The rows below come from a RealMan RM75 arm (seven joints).
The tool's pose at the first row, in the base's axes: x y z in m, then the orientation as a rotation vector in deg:
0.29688, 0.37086, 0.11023, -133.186, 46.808, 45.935
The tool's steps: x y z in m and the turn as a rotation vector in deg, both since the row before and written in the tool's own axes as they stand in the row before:
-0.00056, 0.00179, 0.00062, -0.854, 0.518, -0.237
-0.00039, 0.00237, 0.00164, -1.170, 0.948, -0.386
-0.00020, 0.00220, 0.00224, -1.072, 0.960, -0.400
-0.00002, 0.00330, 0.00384, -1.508, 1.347, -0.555
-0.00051, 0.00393, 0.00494, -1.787, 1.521, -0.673
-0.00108, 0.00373, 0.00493, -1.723, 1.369, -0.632
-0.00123, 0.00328, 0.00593, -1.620, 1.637, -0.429
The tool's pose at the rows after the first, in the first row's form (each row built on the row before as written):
0.29508, 0.37027, 0.10968, -134.290, 46.548, 45.761
0.29264, 0.36985, 0.10815, -135.953, 46.208, 45.223
0.29024, 0.36978, 0.10611, -137.537, 45.867, 44.597
0.28669, 0.36974, 0.10250, -139.757, 45.379, 43.702
0.28206, 0.36989, 0.09818, -142.341, 44.727, 42.692
0.27722, 0.37016, 0.09420, -144.767, 44.060, 41.810
0.27223, 0.37111, 0.08955, -147.200, 43.745, 40.581

